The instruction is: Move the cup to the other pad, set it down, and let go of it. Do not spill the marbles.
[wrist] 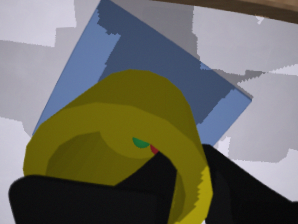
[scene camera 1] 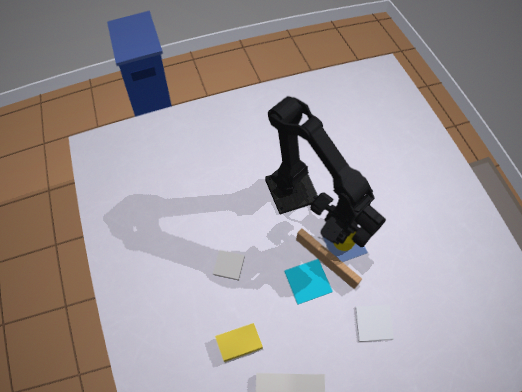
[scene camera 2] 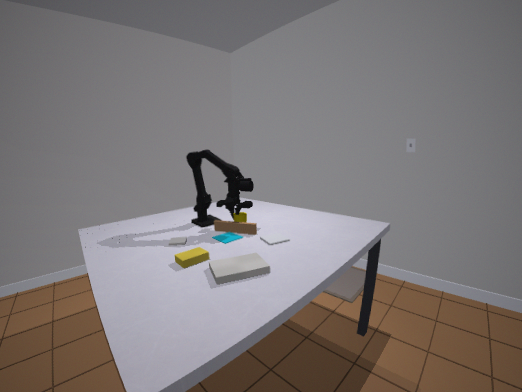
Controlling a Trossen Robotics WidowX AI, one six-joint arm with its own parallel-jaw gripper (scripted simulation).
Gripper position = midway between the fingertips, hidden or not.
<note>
In view: my gripper (scene camera 1: 337, 231), a yellow cup (wrist: 90, 139), a yellow block (scene camera 1: 239, 342), a grey slab (scene camera 2: 224, 270), a cyan pad (scene camera 1: 308, 281), a wooden bar (scene camera 1: 311, 244) and a blue pad (wrist: 110, 43).
My gripper also shows in the wrist view (wrist: 188, 151). The wrist view does not show the yellow block: it is out of frame. The wrist view misses the grey slab: it is out of frame.
</note>
